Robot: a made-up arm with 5 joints.
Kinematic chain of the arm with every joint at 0, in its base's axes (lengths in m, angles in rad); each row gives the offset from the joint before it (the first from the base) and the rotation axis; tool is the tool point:
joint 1: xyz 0 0 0.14 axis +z
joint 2: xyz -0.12 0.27 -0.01 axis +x
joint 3: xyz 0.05 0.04 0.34 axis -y
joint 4: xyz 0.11 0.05 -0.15 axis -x
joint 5: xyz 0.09 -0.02 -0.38 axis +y
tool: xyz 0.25 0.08 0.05
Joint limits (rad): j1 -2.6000..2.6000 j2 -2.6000..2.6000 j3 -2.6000..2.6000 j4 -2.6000..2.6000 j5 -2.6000..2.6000
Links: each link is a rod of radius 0.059 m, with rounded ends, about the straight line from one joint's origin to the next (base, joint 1, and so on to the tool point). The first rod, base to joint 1, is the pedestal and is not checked.
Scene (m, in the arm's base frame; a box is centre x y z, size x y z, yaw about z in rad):
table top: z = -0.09
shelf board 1: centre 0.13 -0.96 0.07 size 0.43 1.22 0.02 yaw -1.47
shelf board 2: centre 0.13 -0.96 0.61 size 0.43 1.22 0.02 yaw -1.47
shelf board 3: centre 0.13 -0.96 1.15 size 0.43 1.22 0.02 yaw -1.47
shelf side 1: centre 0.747 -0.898 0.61 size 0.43 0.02 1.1 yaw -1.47
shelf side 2: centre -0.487 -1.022 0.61 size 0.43 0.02 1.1 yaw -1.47
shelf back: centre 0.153 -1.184 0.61 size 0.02 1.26 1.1 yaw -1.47
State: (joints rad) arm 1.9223 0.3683 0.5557 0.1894 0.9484
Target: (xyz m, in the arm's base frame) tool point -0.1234 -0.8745 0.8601
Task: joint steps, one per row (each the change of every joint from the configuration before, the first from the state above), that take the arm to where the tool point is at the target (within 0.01 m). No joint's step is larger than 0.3 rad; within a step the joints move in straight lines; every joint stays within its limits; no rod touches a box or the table.
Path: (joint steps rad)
1: 0.0968 -0.0532 0.2857 -0.2245 -0.0695
2: 0.0968 -0.0532 0.2858 -0.2245 -0.0695
3: 0.0968 -0.0532 0.2857 -0.2245 -0.0695
4: 0.0969 -0.0532 0.2858 -0.2244 -0.0696
5: 0.0968 -0.0532 0.2857 -0.2245 -0.0695
6: 0.0968 -0.0532 0.2858 -0.2245 -0.0695
7: 0.0968 -0.0532 0.2857 -0.2245 -0.0695

